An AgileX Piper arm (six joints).
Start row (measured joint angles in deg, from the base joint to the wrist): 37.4 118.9 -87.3 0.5 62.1 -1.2
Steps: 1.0 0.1 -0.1 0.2 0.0 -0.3; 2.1 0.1 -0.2 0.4 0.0 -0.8; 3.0 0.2 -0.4 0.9 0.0 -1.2; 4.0 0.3 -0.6 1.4 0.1 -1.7; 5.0 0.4 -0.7 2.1 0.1 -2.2; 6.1 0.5 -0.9 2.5 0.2 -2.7; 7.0 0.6 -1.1 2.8 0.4 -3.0; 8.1 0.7 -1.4 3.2 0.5 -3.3
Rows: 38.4 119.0 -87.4 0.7 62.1 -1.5; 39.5 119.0 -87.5 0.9 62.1 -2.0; 40.4 119.1 -87.7 1.4 62.1 -2.4; 41.4 119.2 -87.9 1.9 62.2 -2.9; 42.4 119.3 -88.0 2.6 62.2 -3.4; 43.5 119.4 -88.2 3.0 62.3 -3.9; 44.4 119.5 -88.4 3.3 62.5 -4.2; 45.5 119.6 -88.7 3.7 62.6 -4.5
